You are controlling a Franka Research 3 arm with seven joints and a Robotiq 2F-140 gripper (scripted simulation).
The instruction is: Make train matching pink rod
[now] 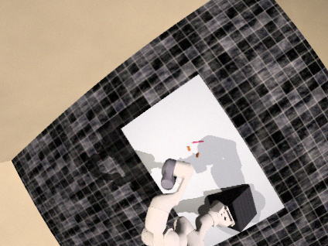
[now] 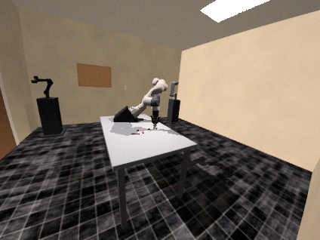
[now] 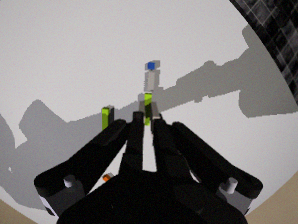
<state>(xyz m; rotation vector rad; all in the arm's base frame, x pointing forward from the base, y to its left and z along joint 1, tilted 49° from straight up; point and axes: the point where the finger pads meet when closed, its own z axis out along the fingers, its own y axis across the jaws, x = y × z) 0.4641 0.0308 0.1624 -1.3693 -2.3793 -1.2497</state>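
My gripper is now 4 cm to the right of the grey rod, 4 cm above it and 2 cm past it. The rest, counted from my hand: blue rod (5 cm to the left, 4 cm below, 4 cm behind); then pink rod (27 cm to the right, 6 cm ahead, 4 cm below).
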